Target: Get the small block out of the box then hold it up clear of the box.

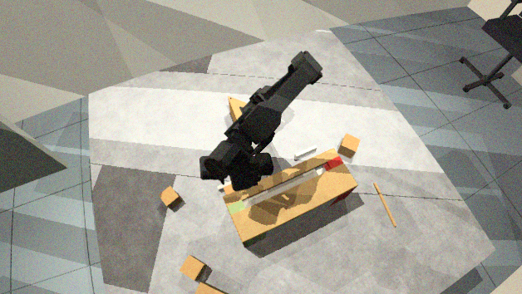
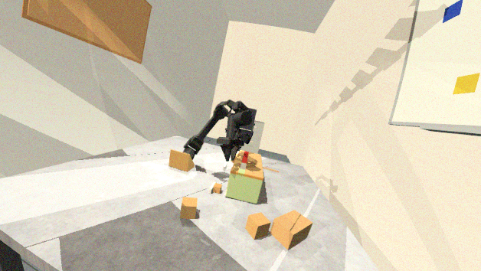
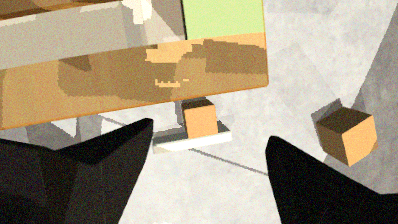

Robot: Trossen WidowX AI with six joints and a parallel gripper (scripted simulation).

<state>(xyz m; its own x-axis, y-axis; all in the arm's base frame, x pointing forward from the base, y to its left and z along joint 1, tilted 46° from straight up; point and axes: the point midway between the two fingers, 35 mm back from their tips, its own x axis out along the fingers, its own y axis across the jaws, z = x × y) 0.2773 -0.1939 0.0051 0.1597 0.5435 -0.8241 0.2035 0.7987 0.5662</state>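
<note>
Now: the orange block 140 mm below my gripper tip, 30 mm behind it and 20 mm to the right of it. The rest, counted from my gripper tip: thin stick: 470 mm to the left, 210 mm ahead, 150 mm below; wooden box: 150 mm to the left, 90 mm below, 40 mm ahead.
</note>
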